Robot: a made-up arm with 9 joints. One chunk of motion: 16 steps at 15 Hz.
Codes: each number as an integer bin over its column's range. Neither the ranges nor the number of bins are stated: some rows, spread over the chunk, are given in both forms.
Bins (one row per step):
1: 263 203 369 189 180 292
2: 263 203 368 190 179 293
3: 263 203 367 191 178 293
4: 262 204 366 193 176 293
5: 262 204 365 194 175 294
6: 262 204 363 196 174 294
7: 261 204 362 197 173 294
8: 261 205 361 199 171 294
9: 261 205 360 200 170 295
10: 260 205 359 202 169 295
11: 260 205 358 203 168 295
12: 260 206 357 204 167 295
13: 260 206 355 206 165 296
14: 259 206 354 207 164 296
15: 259 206 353 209 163 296
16: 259 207 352 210 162 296
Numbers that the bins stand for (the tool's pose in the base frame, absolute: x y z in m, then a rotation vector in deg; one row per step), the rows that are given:
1: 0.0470 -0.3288 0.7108 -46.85 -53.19 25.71
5: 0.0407 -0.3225 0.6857 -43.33 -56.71 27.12
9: 0.0344 -0.3162 0.6544 -39.10 -60.23 27.83
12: 0.0282 -0.3100 0.6356 -36.28 -62.35 27.83
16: 0.0219 -0.3037 0.6043 -32.05 -65.87 28.53
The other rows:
2: 0.0470 -0.3288 0.7045 -46.14 -53.89 26.42
3: 0.0470 -0.3288 0.6982 -45.44 -54.60 26.42
4: 0.0407 -0.3225 0.6920 -44.03 -56.01 26.42
6: 0.0407 -0.3225 0.6732 -41.92 -57.42 27.12
7: 0.0344 -0.3225 0.6669 -41.21 -58.12 27.12
8: 0.0344 -0.3162 0.6607 -39.80 -59.53 27.12
10: 0.0282 -0.3162 0.6481 -37.69 -60.94 27.83
11: 0.0282 -0.3162 0.6419 -36.99 -61.64 27.83
13: 0.0282 -0.3100 0.6231 -34.87 -63.76 28.53
14: 0.0219 -0.3100 0.6168 -34.17 -64.46 28.53
15: 0.0219 -0.3100 0.6106 -32.76 -65.17 28.53

